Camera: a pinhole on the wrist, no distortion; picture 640 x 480 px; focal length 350.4 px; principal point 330.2 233.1 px. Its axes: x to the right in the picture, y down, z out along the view. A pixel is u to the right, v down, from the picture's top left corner.
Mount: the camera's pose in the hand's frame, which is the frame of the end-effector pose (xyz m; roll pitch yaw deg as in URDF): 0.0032 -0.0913 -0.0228 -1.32 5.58 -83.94
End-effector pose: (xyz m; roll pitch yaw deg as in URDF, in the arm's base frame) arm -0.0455 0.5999 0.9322 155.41 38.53 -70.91
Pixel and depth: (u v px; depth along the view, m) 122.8 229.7 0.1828
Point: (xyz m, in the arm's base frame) -0.1434 0.6714 0.8134
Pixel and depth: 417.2 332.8 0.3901
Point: -0.0508 0.7549 0.5267
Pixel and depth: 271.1 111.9 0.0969
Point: -0.0287 0.6990 0.8674
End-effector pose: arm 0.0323 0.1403 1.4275 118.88 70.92 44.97
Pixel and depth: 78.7 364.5 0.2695
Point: 0.2105 -0.0642 1.3235
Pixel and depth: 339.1 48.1 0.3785
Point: -0.0504 -0.2769 1.4977
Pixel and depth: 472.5 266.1 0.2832
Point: -0.0949 -0.1364 1.2746
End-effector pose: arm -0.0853 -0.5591 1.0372 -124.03 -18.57 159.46
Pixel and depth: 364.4 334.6 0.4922
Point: -0.4343 -0.9360 0.9801
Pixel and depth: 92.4 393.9 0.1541
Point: -0.2092 -0.6326 0.9808
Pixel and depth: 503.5 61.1 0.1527
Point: -0.0805 -0.7829 1.1012
